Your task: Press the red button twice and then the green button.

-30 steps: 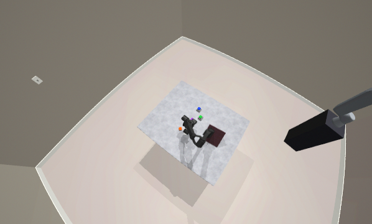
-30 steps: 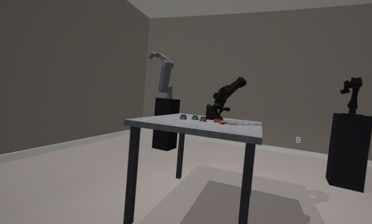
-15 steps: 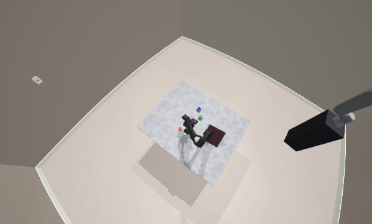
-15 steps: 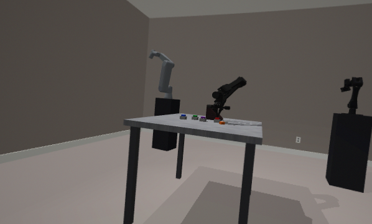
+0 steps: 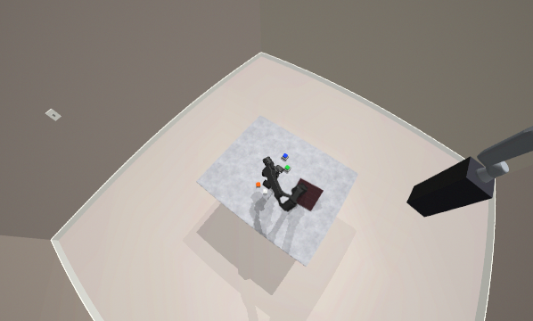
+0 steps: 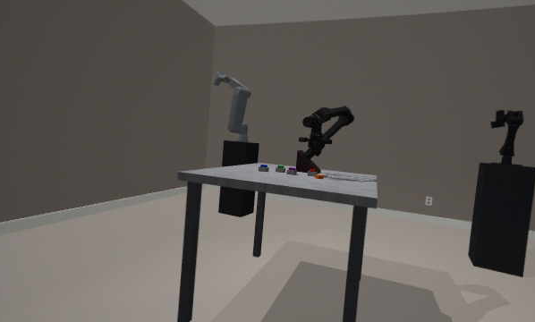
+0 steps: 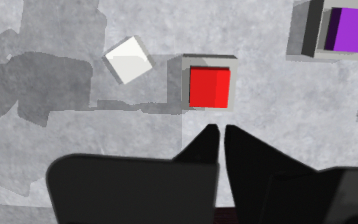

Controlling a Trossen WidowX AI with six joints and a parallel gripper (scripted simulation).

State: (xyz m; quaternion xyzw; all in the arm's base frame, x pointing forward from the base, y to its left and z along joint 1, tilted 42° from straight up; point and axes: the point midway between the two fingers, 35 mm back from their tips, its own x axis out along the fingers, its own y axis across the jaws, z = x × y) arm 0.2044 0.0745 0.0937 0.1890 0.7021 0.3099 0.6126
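My gripper tip is 20 cm to the left of the green button, 10 cm above it and 1 cm short of it. The rest, counted from my gripper tip: red button: 10 cm below; then purple button: 10 cm to the right, 10 cm below, 6 cm ahead; then white block: 11 cm below, 7 cm to the left, 1 cm ahead.
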